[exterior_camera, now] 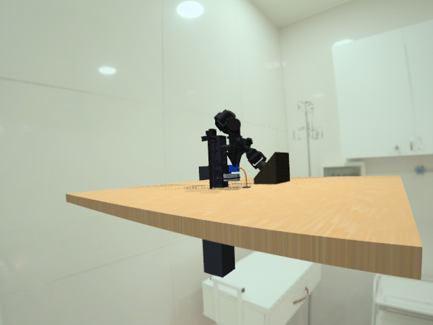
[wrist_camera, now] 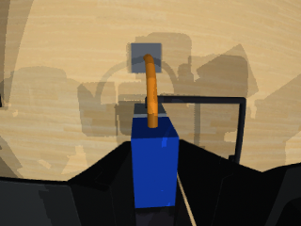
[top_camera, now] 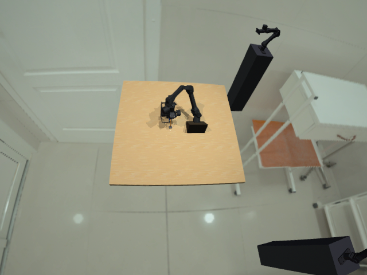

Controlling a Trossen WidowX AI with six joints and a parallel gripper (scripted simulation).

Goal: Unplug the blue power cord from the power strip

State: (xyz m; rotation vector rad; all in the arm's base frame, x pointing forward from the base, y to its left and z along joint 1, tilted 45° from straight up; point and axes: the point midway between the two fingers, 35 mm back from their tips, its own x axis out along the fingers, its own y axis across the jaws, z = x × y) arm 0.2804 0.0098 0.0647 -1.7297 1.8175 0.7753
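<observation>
Right now my gripper tip is 30 mm to the left of the blue plug.
</observation>
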